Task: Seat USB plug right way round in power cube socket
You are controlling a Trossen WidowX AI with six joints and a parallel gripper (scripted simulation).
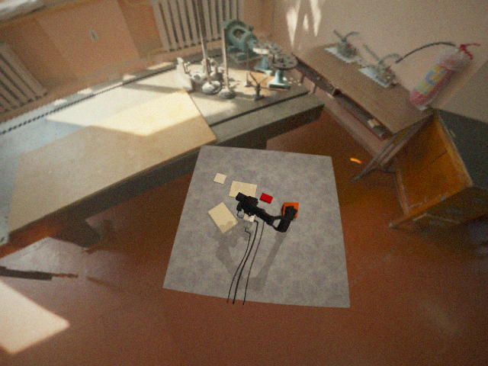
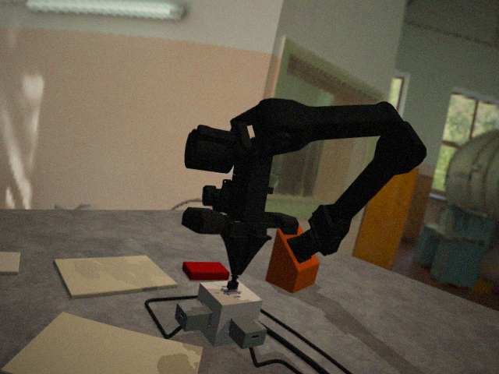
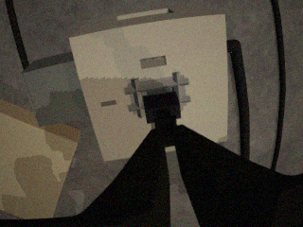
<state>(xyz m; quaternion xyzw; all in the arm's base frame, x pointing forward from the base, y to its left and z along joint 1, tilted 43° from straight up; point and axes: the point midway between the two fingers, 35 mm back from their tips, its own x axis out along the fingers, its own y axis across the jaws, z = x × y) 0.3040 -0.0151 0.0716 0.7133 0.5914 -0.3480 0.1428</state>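
Now: gripper tip 2 cm above the black USB plug. Also, from my gripper tip: flat red block (18 cm to the right, 15 cm behind, 10 cm below).
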